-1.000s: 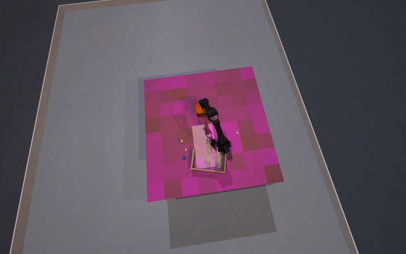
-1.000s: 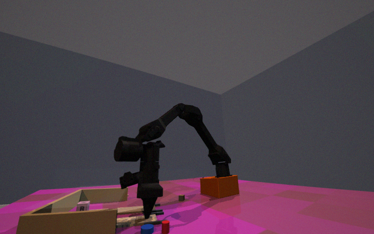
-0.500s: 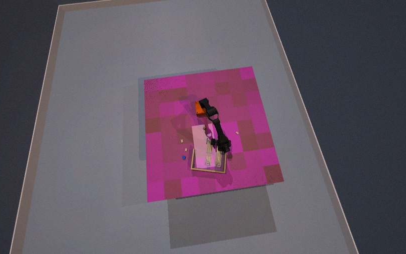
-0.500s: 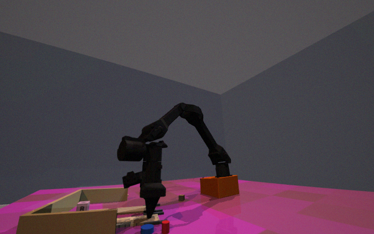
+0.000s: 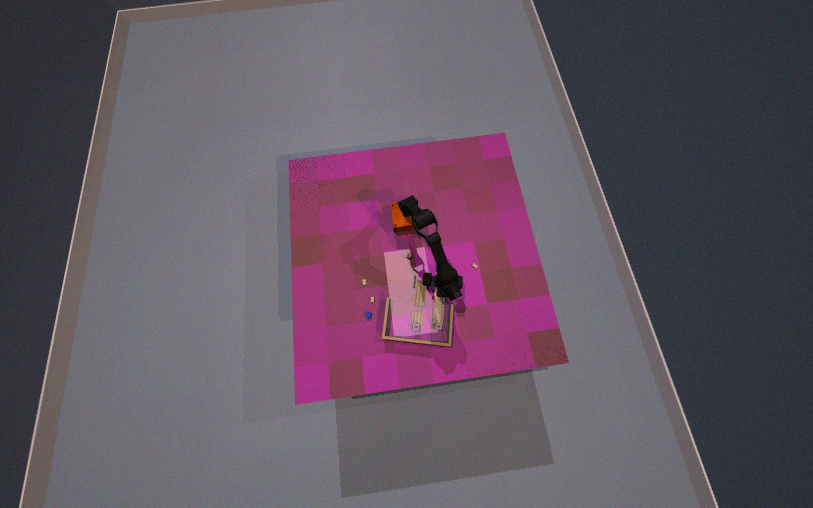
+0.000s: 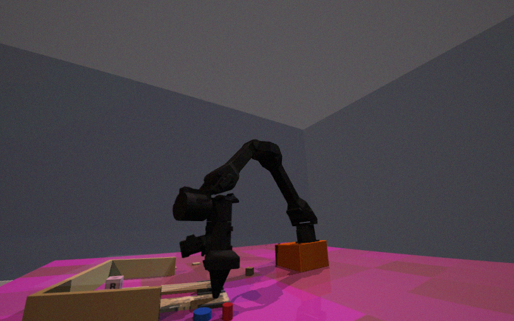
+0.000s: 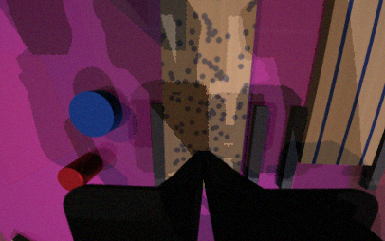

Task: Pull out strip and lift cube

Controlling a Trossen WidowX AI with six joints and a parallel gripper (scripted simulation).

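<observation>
My gripper tip is now 100 mm short of the speckled strip and 30 mm to the left of it. Also, from my gripper tip: red cylinder: 10 mm ahead, 90 mm to the left, 10 mm above.
</observation>
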